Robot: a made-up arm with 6 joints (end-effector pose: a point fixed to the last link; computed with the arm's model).
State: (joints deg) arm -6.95 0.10 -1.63 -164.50 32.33 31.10
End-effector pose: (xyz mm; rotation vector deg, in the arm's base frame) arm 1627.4 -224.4 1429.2 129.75 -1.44 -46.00
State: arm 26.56 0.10 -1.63 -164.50 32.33 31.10
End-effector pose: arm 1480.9 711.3 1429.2 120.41 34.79 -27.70
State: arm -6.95 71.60 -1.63 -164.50 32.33 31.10
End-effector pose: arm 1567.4 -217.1 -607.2 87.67 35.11 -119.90
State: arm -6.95 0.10 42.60 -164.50 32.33 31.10
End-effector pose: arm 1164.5 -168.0 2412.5 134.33 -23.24 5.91
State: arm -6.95 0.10 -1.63 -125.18 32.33 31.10
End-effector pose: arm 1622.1 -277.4 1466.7 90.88 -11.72 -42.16
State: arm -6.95 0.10 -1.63 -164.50 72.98 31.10
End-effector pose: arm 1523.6 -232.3 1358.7 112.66 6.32 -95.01
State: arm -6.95 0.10 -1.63 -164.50 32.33 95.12
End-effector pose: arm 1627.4 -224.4 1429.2 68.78 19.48 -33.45
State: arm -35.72 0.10 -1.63 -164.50 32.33 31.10
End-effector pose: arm 1318.5 -980.0 1429.2 130.92 -35.13 -60.38
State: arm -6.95 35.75 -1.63 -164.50 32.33 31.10
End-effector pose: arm 1923.5 -260.5 404.3 114.09 16.91 -85.19
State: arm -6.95 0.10 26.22 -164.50 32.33 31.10
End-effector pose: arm 1423.4 -199.6 2093.8 134.56 -15.38 -13.53
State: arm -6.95 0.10 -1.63 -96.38 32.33 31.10
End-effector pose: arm 1621.4 -294.6 1511.7 62.40 -17.48 -37.71
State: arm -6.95 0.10 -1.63 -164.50 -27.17 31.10
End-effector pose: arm 1646.4 -178.4 1601.8 129.58 -11.66 28.37
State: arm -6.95 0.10 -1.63 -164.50 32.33 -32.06
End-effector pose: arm 1627.4 -224.4 1429.2 -154.14 28.19 42.79
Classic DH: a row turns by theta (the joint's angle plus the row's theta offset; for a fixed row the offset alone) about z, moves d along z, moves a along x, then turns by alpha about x. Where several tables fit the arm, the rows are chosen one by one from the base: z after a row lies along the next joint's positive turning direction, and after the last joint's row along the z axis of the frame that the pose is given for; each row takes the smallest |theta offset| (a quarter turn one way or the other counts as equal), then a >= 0, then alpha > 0; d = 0 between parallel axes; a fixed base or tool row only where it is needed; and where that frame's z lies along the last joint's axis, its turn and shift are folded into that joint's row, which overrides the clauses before.
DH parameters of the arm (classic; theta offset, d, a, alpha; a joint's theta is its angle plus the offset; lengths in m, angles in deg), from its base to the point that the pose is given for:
joint 1: 0 0.453 0.198 -90
joint 2: -90 0 0.894 180
joint 3: 0 0 0.219 -90
joint 4: 0 -1.287 0 90
joint 5: 0 0 0 -90
joint 6: 90 -0.181 0 90
tool (fixed): -90 0 0 0

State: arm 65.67 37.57 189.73 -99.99 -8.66 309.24
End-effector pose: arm -295.4 -588.2 1648.4 -42.36 11.88 -124.68
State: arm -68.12 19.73 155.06 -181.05 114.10 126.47
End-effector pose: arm -146.5 373.0 2109.1 33.76 -46.90 -51.83
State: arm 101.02 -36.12 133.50 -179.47 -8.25 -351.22
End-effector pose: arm 346.8 -1781.8 1198.4 -9.24 4.64 -79.03
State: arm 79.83 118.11 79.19 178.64 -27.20 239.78
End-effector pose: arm 408.5 2266.1 -643.2 -56.60 -31.70 77.39
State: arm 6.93 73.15 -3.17 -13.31 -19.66 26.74
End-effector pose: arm 1540.5 201.4 -666.2 -12.76 94.06 20.40
